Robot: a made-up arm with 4 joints.
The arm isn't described. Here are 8 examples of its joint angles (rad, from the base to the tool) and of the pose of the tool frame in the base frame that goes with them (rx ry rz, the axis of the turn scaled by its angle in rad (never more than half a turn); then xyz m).
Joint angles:
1: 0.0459 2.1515 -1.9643 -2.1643
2: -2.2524 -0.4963 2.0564 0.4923
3: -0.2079 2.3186 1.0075 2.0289
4: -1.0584 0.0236 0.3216 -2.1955
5: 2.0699 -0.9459 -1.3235 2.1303
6: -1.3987 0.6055 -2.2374 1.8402
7: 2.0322 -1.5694 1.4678 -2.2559
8: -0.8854 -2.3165 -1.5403 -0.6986
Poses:
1: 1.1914 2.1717 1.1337 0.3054 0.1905 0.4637
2: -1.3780 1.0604 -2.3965 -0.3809 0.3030 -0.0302
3: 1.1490 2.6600 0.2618 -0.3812 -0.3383 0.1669
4: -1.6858 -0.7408 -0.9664 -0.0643 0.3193 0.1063
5: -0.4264 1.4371 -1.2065 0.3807 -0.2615 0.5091
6: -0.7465 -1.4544 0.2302 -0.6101 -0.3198 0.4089
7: -2.0464 2.0481 -0.3306 0.2626 0.0196 -0.3556
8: -0.3726 1.6124 -1.2409 -0.3256 0.1719 0.1698
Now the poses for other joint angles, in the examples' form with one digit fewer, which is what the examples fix.
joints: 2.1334 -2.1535 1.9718 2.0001
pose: 1.200 -1.283 -0.481 0.253 -0.252 -0.390
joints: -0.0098 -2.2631 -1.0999 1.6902
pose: 0.323 -0.669 -2.183 -0.371 0.280 0.316
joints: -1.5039 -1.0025 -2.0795 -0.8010
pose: -1.492 0.680 -1.611 -0.392 -0.120 -0.079
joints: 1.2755 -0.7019 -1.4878 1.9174
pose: -0.085 1.053 -0.840 0.161 -0.355 0.650
